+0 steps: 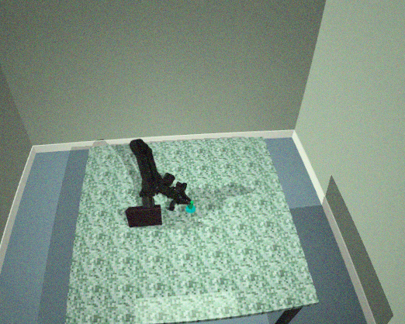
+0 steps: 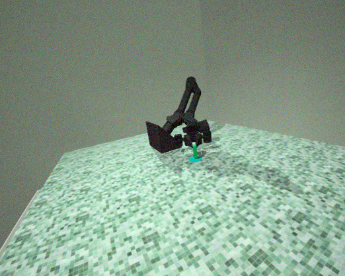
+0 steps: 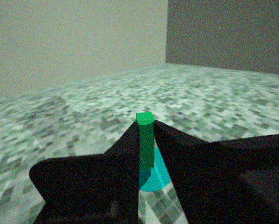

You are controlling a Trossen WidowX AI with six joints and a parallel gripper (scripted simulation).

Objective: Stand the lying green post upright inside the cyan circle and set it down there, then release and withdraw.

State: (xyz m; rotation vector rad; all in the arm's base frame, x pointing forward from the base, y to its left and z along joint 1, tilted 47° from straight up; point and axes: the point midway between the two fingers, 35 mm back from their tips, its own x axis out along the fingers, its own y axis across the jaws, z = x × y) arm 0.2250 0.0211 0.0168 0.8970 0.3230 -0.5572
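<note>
Now: gripper tip 20 mm above the green post. The rest, counted from my gripper tip: cyan circle (60 mm below).
</note>
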